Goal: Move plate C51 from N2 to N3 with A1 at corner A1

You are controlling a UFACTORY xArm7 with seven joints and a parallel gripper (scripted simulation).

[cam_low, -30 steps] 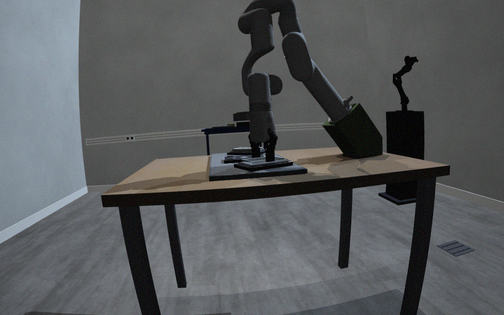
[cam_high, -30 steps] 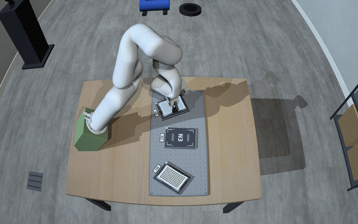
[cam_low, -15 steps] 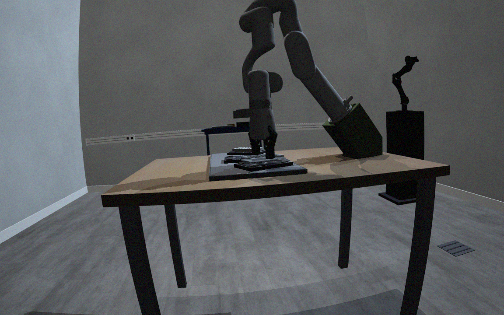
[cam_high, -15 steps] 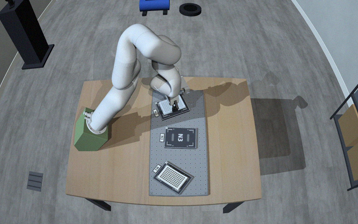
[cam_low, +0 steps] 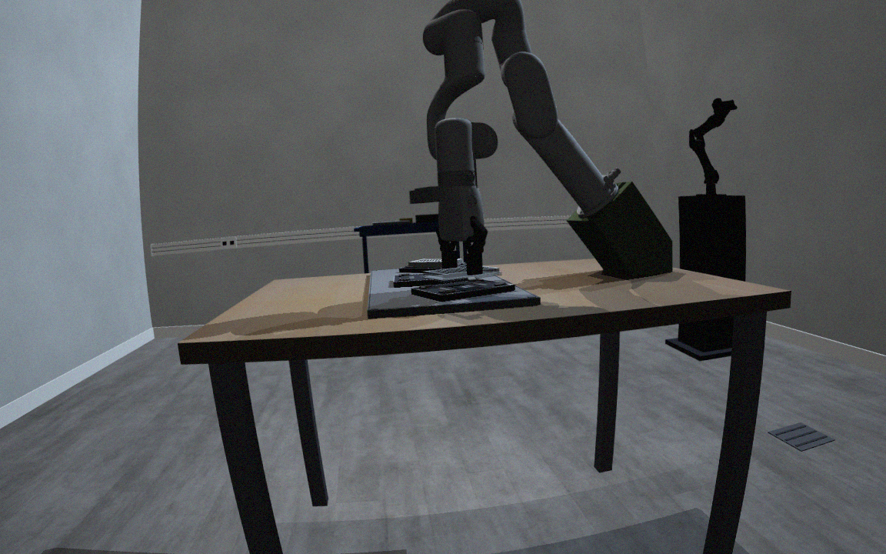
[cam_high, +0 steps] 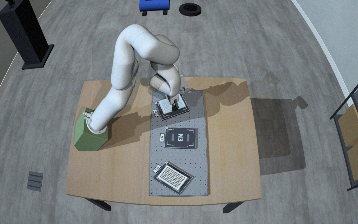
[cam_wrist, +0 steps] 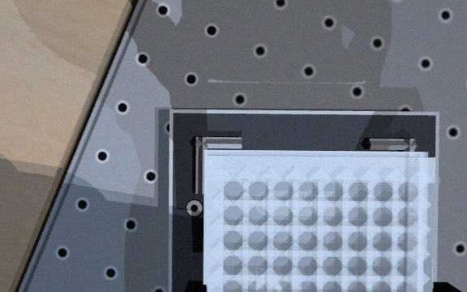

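My hand is 40 mm above the nest N2. From my hand the other things lie so: nest N1: 430 mm to the right, 40 mm below, 20 mm ahead; plate: 10 mm below; nest N3 base: 190 mm to the right, 50 mm ahead, 40 mm below.
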